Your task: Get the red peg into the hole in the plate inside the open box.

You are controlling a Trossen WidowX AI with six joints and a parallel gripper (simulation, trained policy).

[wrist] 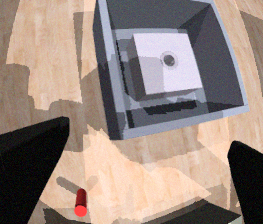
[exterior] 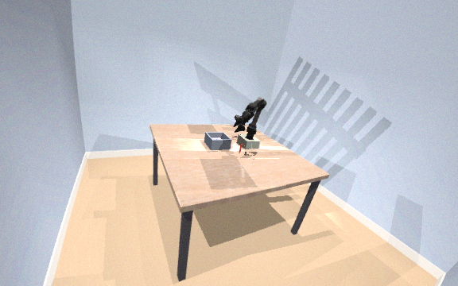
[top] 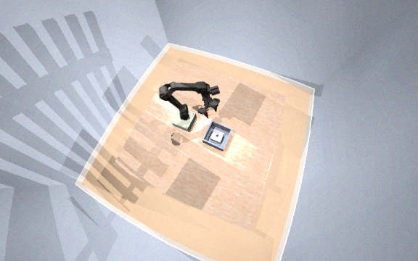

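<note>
Right now my gripper tip is 160 mm above the red peg, 70 mm past it and 60 mm to the right of it. The rest, counted from my gripper tip: grey plate (150 mm below, 110 mm to the right, 80 mm ahead); dark box (170 mm below, 110 mm to the right, 80 mm ahead).
</note>
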